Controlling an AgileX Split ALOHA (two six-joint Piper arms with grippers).
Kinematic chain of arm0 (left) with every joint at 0, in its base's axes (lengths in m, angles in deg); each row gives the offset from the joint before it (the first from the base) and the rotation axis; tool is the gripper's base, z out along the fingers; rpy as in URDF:
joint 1: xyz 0 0 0.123 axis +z
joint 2: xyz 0 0 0 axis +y
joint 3: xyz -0.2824 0 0.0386 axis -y
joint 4: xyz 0.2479 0 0.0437 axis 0.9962 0 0.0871
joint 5: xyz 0 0 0 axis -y
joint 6: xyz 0.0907 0 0.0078 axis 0.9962 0 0.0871
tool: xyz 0 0 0 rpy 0 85 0
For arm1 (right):
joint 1: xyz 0 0 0.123 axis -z
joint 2: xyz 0 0 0 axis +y
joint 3: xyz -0.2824 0 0.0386 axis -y
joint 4: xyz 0.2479 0 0.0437 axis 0.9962 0 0.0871
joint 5: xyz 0 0 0 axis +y
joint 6: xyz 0.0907 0 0.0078 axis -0.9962 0 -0.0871
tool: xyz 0 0 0 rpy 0 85 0
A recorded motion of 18 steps. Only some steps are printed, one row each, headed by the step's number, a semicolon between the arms.
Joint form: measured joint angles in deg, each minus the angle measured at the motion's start. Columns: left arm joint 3, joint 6, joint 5, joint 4, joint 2, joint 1; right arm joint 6, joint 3, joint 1, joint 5, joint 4, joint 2.
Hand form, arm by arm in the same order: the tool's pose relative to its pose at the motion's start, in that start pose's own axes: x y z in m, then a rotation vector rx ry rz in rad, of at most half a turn. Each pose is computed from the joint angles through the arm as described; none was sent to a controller.
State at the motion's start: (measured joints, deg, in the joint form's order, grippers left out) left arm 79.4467 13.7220 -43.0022 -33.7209 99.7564 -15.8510; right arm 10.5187 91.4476 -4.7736 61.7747 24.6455 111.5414
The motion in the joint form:
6: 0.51 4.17 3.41 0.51 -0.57 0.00; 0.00 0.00 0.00 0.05 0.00 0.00
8: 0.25 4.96 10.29 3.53 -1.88 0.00; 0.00 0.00 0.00 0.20 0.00 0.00
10: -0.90 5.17 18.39 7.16 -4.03 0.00; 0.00 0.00 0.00 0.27 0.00 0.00
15: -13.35 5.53 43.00 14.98 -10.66 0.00; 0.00 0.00 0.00 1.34 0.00 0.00
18: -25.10 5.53 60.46 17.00 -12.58 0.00; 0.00 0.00 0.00 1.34 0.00 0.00
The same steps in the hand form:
6: -0.0080 -0.0010 -0.0054 -0.0186 -0.0729 0.0863; 0.0001 0.0000 0.0000 -0.0002 0.0009 0.0000
8: -0.0183 0.0005 -0.0150 -0.0804 -0.1966 0.1471; 0.0003 0.0001 0.0000 -0.0006 0.0034 0.0000
10: -0.0270 0.0010 -0.0297 -0.1485 -0.3402 0.2090; 0.0004 0.0001 0.0000 -0.0009 0.0046 0.0000
15: -0.0121 0.0138 -0.0518 -0.3132 -0.6431 0.3329; 0.0021 0.0004 0.0000 -0.0043 0.0230 0.0000
18: 0.0186 0.0323 -0.0444 -0.3962 -0.7696 0.3658; 0.0021 0.0004 0.0000 -0.0043 0.0230 0.0000

